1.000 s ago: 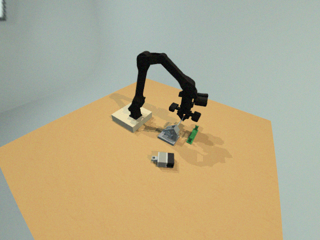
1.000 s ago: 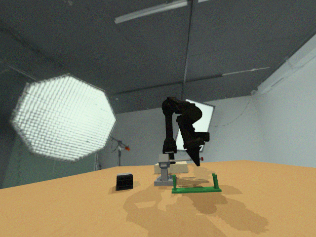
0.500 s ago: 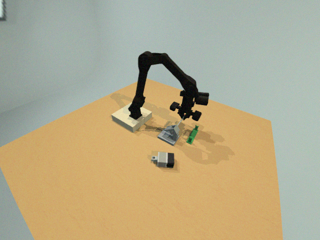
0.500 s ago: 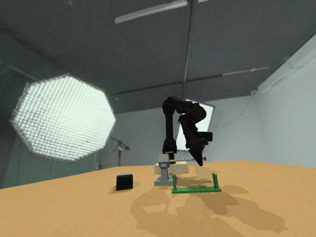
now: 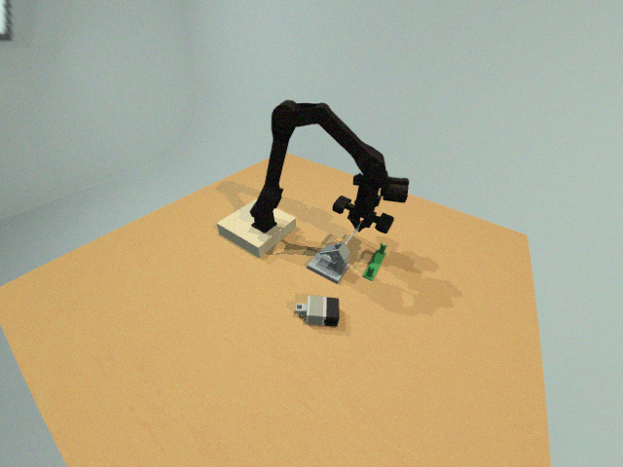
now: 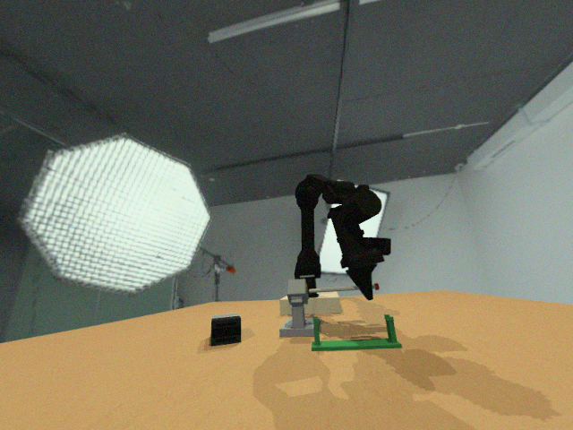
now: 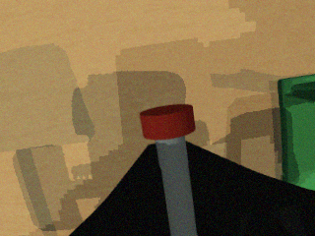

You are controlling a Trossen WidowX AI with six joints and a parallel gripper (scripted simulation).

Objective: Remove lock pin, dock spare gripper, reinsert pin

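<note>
Now: the green rack 10 cm ahead of my gripper tip, 5 cm to the right of it and 4 cm below it. From my gripper tip the other things lie so: spare gripper (4 cm ahead, 31 cm to the right, 4 cm below); then grey mount (15 cm to the right, 1 cm below).
</note>
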